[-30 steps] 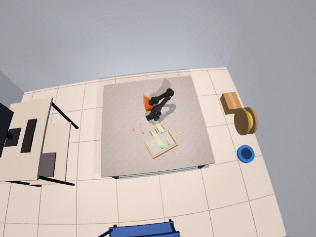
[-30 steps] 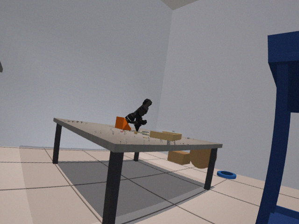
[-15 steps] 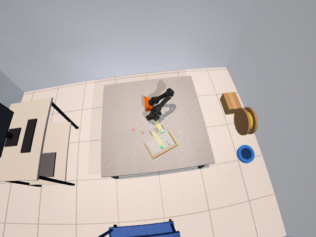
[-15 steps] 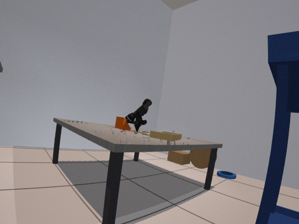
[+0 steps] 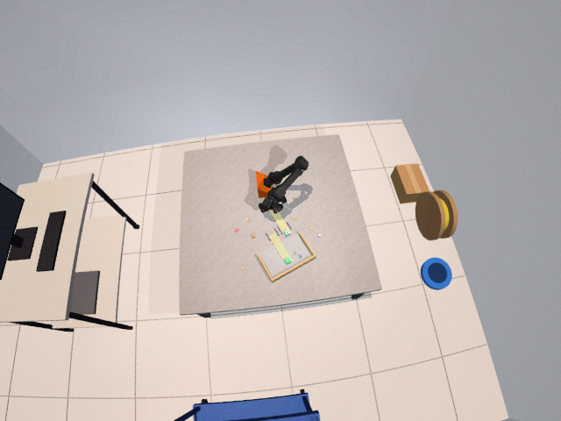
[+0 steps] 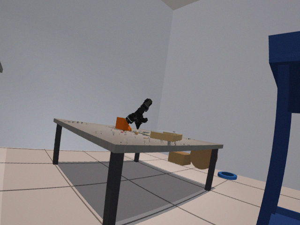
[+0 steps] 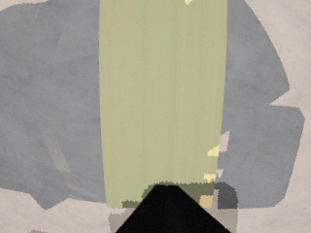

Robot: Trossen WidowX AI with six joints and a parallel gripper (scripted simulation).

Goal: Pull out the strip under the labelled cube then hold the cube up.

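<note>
Right now the yellow strip is 80 mm ahead of my gripper tip, 40 mm to the left of it and 30 mm below it. The rest, counted from my gripper tip: labelled cube: 180 mm ahead, 90 mm to the left, 10 mm below.
</note>
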